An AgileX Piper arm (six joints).
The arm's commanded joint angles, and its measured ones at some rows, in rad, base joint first. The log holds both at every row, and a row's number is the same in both.
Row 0, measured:
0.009 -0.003 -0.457 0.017 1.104 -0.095
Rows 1 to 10, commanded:
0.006 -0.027 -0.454 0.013 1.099 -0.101
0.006 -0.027 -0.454 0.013 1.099 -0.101
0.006 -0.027 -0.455 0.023 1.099 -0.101
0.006 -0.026 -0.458 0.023 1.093 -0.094
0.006 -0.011 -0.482 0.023 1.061 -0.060
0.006 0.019 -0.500 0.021 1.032 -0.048
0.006 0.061 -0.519 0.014 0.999 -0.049
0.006 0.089 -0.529 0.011 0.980 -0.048
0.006 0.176 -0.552 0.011 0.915 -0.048
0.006 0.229 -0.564 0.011 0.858 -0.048
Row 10, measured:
0.009 0.172 -0.543 0.018 0.939 -0.059
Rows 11 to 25, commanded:
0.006 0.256 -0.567 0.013 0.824 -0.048
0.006 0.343 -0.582 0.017 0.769 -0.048
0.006 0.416 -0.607 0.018 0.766 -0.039
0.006 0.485 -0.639 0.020 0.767 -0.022
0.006 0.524 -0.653 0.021 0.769 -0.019
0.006 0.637 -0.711 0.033 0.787 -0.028
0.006 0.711 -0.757 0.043 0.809 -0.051
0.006 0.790 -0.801 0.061 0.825 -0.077
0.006 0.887 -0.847 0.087 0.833 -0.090
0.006 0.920 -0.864 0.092 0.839 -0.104
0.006 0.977 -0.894 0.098 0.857 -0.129
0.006 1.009 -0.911 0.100 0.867 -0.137
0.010 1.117 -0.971 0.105 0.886 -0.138
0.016 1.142 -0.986 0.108 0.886 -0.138
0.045 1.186 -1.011 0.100 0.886 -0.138
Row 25, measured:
0.018 1.138 -0.976 0.099 0.884 -0.122
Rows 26 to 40, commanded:
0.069 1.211 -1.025 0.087 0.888 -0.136
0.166 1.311 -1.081 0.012 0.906 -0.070
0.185 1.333 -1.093 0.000 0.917 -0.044
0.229 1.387 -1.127 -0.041 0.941 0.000
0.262 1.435 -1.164 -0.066 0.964 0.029
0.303 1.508 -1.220 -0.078 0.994 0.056
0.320 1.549 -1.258 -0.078 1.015 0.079
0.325 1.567 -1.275 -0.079 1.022 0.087
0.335 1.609 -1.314 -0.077 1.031 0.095
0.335 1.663 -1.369 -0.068 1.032 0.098
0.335 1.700 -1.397 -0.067 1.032 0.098
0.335 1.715 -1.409 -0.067 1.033 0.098
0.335 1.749 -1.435 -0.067 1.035 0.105
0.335 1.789 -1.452 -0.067 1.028 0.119
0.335 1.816 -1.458 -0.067 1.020 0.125
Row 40, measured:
0.335 1.781 -1.447 -0.062 1.027 0.106
